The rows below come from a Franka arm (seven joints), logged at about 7 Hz.
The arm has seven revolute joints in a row. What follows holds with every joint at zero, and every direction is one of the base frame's.
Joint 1 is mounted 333.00 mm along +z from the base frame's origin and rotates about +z.
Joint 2 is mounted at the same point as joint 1 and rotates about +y.
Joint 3 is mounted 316.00 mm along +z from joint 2 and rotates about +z.
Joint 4 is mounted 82.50 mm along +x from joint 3 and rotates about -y.
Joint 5 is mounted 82.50 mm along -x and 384.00 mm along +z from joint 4 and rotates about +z.
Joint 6 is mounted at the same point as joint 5 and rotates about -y.
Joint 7 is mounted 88.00 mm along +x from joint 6 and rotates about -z.
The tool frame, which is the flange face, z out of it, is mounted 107.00 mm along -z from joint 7; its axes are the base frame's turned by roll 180.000, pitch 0.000 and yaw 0.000 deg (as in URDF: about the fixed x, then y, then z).
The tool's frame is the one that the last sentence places.
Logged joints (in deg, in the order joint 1, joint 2, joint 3, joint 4, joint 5, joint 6, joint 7), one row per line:
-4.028 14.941 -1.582 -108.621 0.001 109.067 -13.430
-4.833 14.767 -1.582 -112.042 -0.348 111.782 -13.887
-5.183 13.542 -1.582 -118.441 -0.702 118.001 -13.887
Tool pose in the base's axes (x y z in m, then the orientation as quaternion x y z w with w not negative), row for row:
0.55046 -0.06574 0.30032 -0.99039 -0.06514 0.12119 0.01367
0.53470 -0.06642 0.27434 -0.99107 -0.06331 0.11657 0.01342
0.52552 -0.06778 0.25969 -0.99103 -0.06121 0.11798 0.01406
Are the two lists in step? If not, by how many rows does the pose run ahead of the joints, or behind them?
The pose runs 2 rows ahead of the joints: the pose in row i belongs to the joints in row i + 2.
